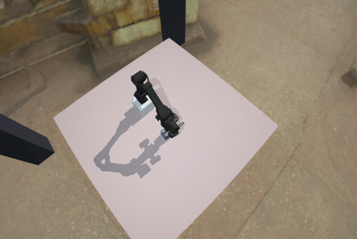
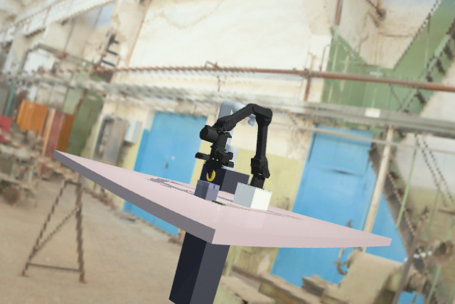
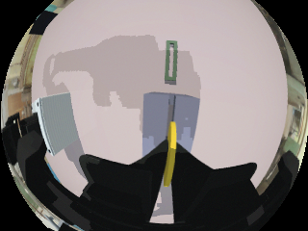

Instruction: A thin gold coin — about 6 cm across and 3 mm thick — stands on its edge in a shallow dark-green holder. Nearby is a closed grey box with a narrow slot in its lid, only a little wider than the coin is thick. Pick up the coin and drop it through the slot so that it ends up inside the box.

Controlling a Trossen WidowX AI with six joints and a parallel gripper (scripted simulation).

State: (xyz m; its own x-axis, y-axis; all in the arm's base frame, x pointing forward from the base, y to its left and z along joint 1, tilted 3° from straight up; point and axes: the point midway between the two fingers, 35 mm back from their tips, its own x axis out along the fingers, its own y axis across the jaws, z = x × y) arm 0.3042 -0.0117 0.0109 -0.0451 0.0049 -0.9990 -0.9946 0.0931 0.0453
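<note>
The gold coin lies 2 cm above my gripper tip.
</note>
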